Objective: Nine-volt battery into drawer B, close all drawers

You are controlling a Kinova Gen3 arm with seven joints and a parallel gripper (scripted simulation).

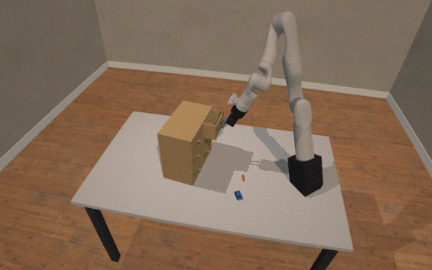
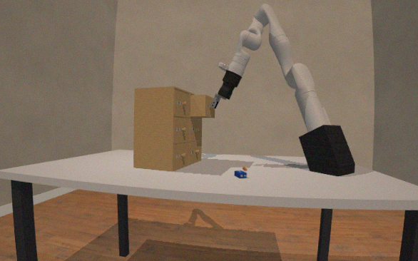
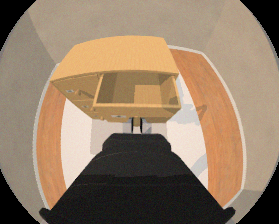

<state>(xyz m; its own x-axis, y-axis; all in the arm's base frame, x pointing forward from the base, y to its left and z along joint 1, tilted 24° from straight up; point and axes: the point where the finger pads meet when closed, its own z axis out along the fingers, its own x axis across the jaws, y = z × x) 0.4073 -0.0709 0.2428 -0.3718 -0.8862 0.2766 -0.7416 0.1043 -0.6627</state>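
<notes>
The blue nine-volt battery lies 70 mm behind my hand, 280 mm to the left of it and 270 mm below it. Also, from my hand: drawer marked B: 90 mm ahead, 40 mm to the right, 40 mm below; then small orange object: 120 mm behind, 150 mm to the left, 280 mm below.
</notes>
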